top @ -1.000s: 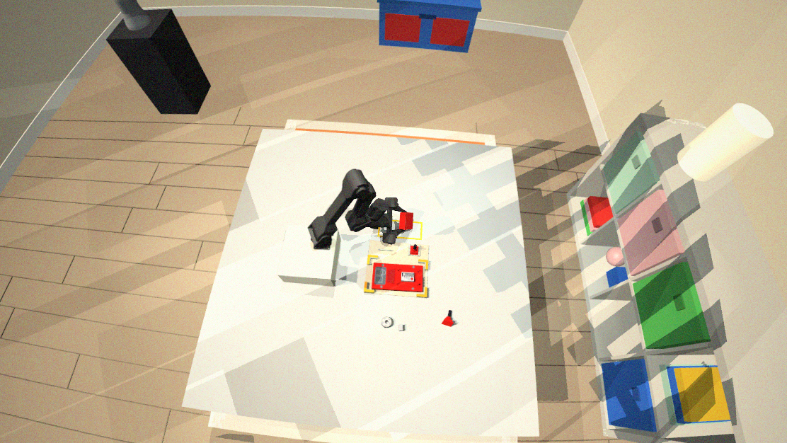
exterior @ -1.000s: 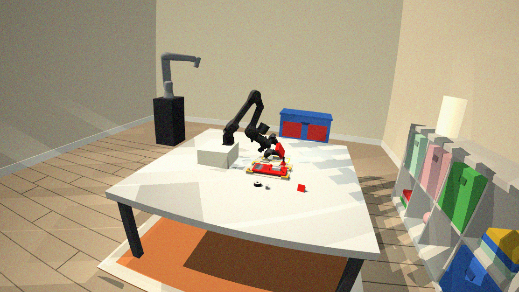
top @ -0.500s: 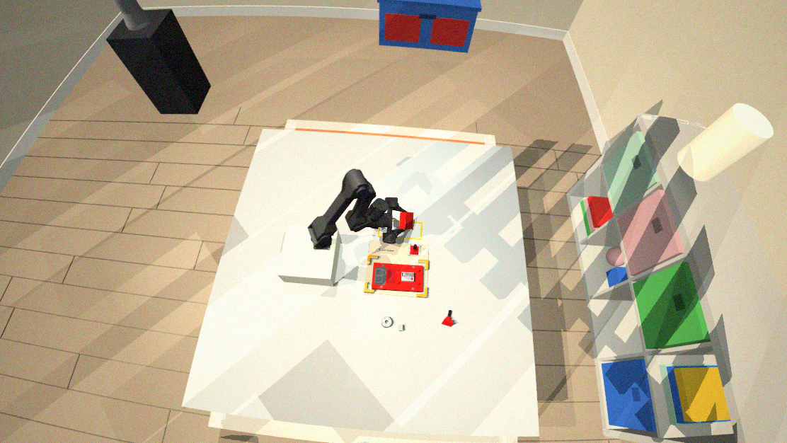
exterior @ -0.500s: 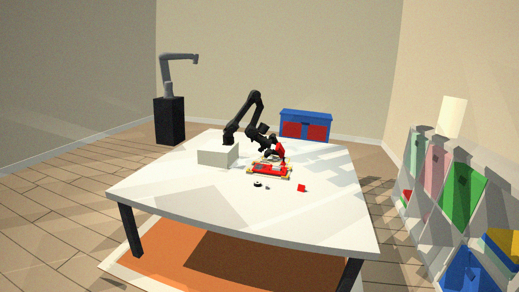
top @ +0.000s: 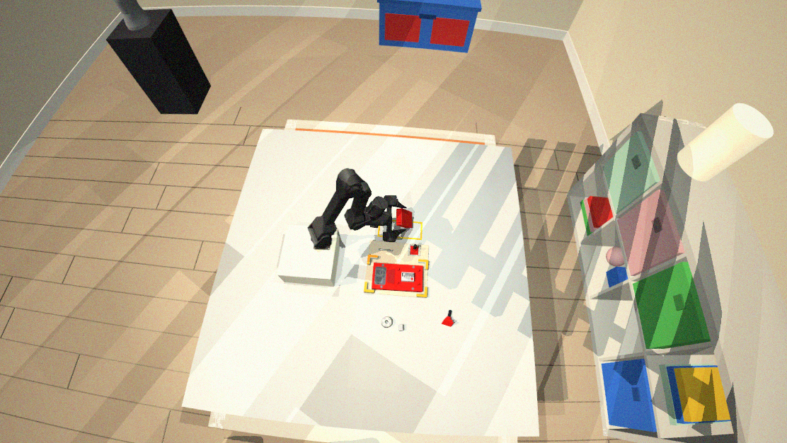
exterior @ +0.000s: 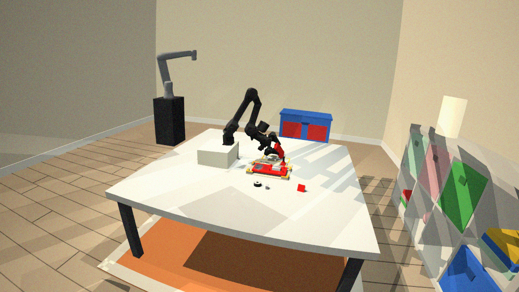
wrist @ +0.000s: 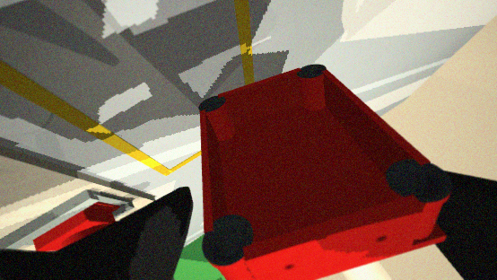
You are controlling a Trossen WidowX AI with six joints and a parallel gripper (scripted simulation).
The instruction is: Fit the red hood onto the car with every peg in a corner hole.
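My gripper tip is 1 cm past the red hood, 1 cm to the right of it and 2 cm above it. Round my gripper tip: grey engine block: 2 cm ahead, 24 cm to the right, 4 cm below.
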